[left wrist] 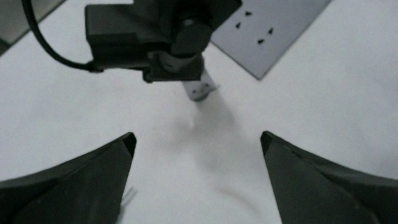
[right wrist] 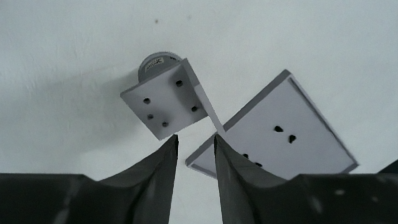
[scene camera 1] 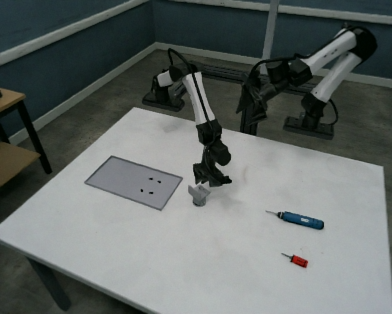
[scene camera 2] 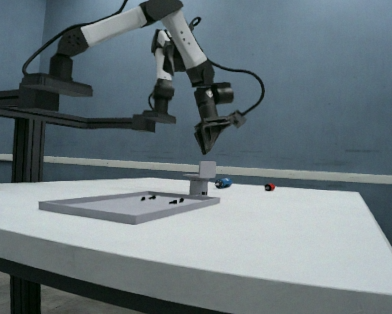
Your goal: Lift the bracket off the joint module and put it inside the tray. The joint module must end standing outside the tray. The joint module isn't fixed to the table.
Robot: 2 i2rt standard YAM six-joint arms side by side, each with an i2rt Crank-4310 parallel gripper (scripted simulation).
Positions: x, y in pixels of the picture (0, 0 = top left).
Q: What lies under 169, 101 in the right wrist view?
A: A grey l-shaped bracket.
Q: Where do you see a tray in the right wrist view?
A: At 317, 149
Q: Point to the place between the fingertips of the right gripper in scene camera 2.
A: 206, 153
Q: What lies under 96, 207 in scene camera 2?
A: A tray.
